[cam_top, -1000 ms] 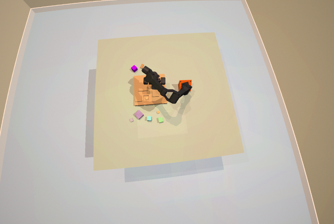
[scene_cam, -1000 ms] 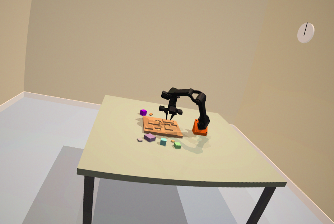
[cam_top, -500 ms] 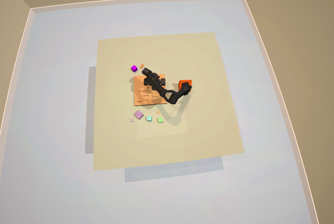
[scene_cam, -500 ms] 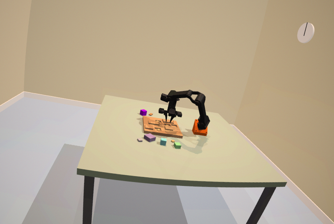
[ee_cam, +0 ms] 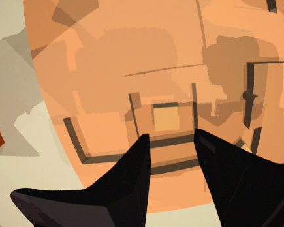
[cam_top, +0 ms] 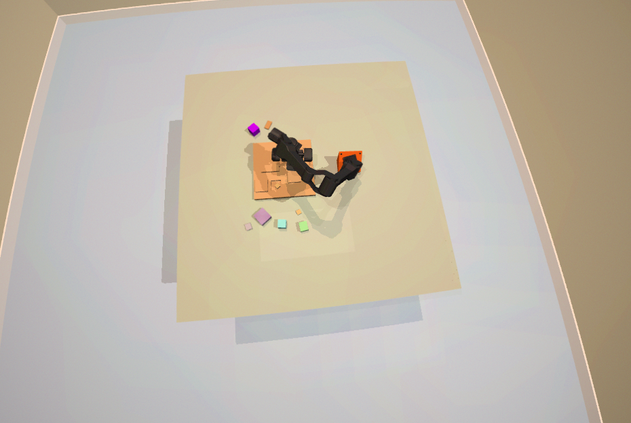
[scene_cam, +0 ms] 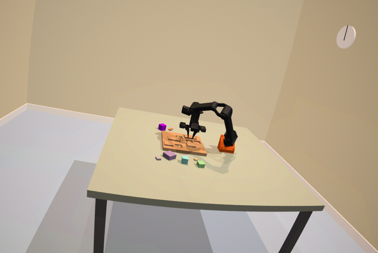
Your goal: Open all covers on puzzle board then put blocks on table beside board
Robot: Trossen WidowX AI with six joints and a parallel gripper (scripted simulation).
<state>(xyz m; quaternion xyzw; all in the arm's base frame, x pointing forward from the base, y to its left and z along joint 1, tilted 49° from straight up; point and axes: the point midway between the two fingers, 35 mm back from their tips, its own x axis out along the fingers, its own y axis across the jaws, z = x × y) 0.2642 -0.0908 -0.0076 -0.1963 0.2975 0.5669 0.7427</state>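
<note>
The green block lies 32 cm to the left of my gripper tip, 3 cm below it and 2 cm ahead of it. Also, from my gripper tip: magenta cube (23 cm to the right, 16 cm ahead, 3 cm below); mauve block (23 cm to the left, 19 cm ahead, 3 cm below); flat orange block (25 cm to the right, 8 cm ahead, 4 cm below).
</note>
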